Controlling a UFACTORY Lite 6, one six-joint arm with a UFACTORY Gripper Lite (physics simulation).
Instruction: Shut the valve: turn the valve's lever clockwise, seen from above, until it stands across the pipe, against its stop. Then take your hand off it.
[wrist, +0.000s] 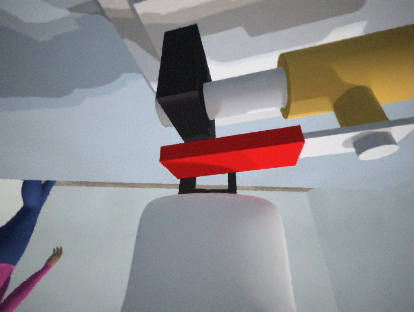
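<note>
The valve's lever has a red grip (232, 153) on a flat pale bar (330, 145), with a round pivot head (376, 146) at the right in the wrist view. The lever runs roughly along the pipe (245, 93), beside it, not across it. The yellow valve body (345, 70) sits on the pipe at the upper right. My gripper (209, 182) is open, its two black fingers apart. Their front parts are hidden behind the red grip, so whether they touch it cannot be told.
A black block (182, 75) holds the pipe at its left end, close beyond the grip. The pale mounting plate lies behind the pipe. A person's blue and pink figure (30, 212) shows at the lower left, far beyond the table's edge.
</note>
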